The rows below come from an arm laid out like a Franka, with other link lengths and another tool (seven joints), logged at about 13 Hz.
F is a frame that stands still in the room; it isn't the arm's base.
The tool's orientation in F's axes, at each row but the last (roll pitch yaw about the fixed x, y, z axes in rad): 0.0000, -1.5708, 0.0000; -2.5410, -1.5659, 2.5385; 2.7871, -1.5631, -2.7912; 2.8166, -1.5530, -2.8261; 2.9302, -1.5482, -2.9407
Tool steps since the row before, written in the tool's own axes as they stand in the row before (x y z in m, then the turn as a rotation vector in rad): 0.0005, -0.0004, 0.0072, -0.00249, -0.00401, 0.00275; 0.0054, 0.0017, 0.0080, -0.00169, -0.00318, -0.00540; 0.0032, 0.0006, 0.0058, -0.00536, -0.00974, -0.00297; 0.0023, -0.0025, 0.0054, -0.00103, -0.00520, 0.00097; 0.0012, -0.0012, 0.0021, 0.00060, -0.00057, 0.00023
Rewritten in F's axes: -0.0072, -0.0004, 0.0005, -0.00275, -0.00401, -0.00249; -0.0080, 0.0017, 0.0054, 0.00540, -0.00320, -0.00166; -0.0058, 0.0006, 0.0032, 0.00297, -0.00974, -0.00536; -0.0055, -0.0025, 0.0022, -0.00100, -0.00518, -0.00108; -0.0021, -0.0012, 0.0011, -0.00025, -0.00057, 0.00059
